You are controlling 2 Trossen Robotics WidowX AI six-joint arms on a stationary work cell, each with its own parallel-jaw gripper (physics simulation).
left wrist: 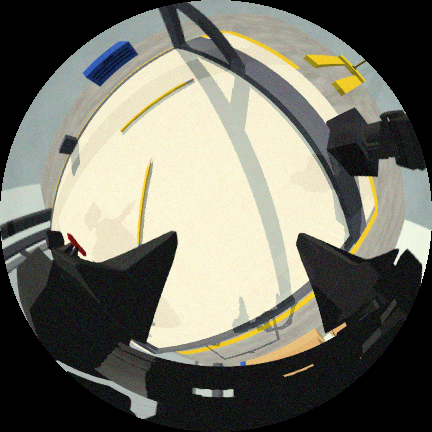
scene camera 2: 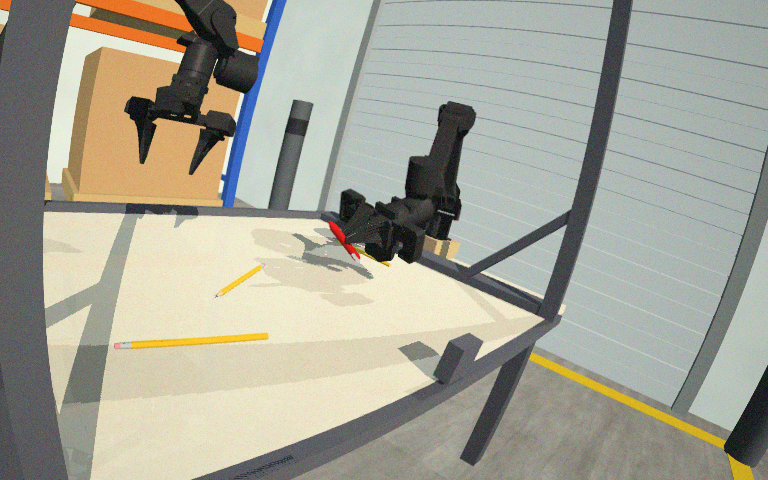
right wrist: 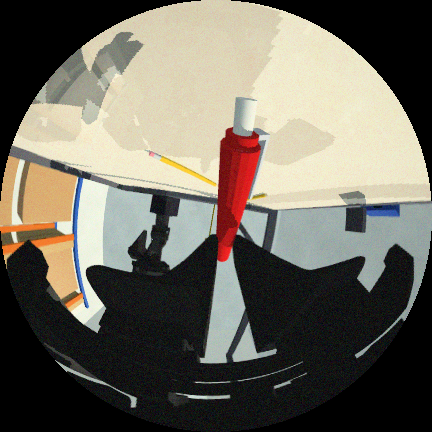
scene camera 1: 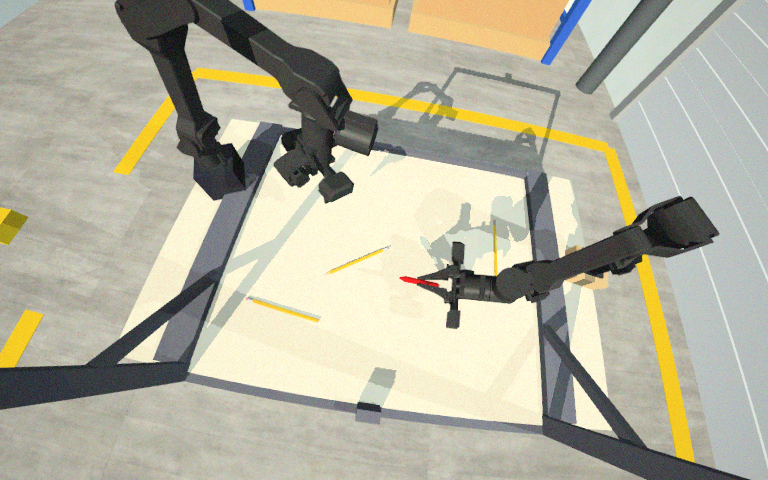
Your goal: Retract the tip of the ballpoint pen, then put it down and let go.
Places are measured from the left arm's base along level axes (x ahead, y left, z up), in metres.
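Pixels of known places: left gripper, between the fingertips: point(left wrist: 240, 238) point(scene camera 2: 165, 169) point(right wrist: 150, 232) point(scene camera 1: 315, 189); right gripper, between the fingertips: point(left wrist: 75, 243) point(scene camera 2: 342, 238) point(right wrist: 224, 240) point(scene camera 1: 416, 281); left arm's base, origin of its link: point(left wrist: 368, 140) point(scene camera 1: 213, 160); right arm's base, origin of its link: point(scene camera 2: 436, 236).
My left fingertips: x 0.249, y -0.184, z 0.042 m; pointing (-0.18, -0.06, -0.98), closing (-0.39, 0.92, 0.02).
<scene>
For each thing: its middle in the pictures, then the offset to it from my left fingertips. Level surfaces: height alone.
- red pen, middle of its body: point(right wrist: 228, 227) point(scene camera 2: 345, 243) point(scene camera 1: 421, 282) point(left wrist: 77, 245) 0.189 m ahead, 0.261 m right, 0.071 m down
- cream table, height of its surface: 0.148 m down
- dark block, middle of its body: point(scene camera 2: 458, 358) point(right wrist: 355, 219) point(scene camera 1: 368, 412) point(left wrist: 67, 144) 0.000 m ahead, 0.491 m right, 0.117 m down
A red pen point(scene camera 1: 406, 279) point(scene camera 2: 336, 230) point(left wrist: 76, 244) point(right wrist: 237, 170) is held above the table, tilted. Its white push button point(right wrist: 245, 116) sticks out of the wide end, toward the top in the right wrist view. The narrow end is red; no writing point shows beyond it there. My right gripper point(scene camera 1: 421, 281) point(scene camera 2: 346, 241) point(right wrist: 224, 240) is shut on the pen around its barrel. My left gripper point(scene camera 2: 167, 168) point(left wrist: 240, 238) is open and empty, high above the table's far left part and well apart from the pen. Its fingertips are hidden in scene camera 1.
Yellow pencils lie on the cream table point(scene camera 1: 339, 350) point(scene camera 2: 169, 418): one point(scene camera 1: 358, 259) point(scene camera 2: 240, 280) left of the pen, one point(scene camera 1: 286, 310) point(scene camera 2: 198, 340) farther left, one point(scene camera 1: 495, 249) beyond my right gripper. A dark block point(scene camera 1: 368, 412) point(scene camera 2: 458, 357) stands at the front edge.
</scene>
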